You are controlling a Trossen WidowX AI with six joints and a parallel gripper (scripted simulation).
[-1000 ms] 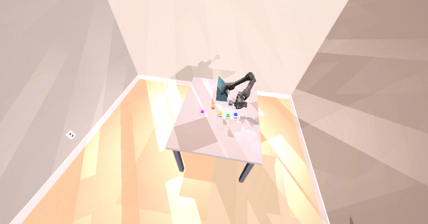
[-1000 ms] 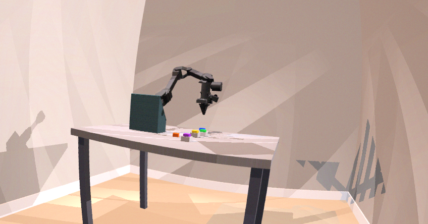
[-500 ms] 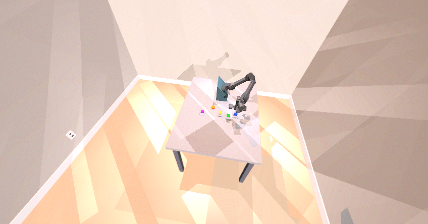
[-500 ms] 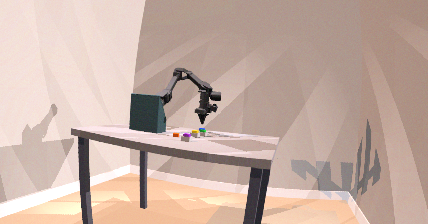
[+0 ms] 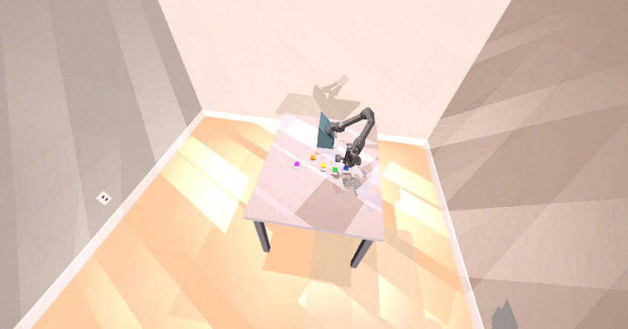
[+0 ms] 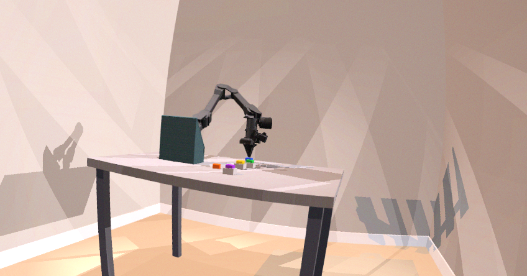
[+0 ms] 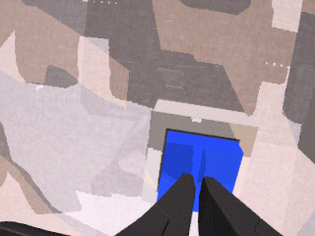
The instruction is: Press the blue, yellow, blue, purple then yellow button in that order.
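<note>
Now: the purple button 3 cm ahead of my gripper tip, 38 cm to the right of it and 1 cm below it. From my gripper tip the other things lie so: blue button: 1 cm below; then green button: 3 cm ahead, 9 cm to the right, 1 cm below; then yellow button: 1 cm ahead, 17 cm to the right, 1 cm below.
</note>
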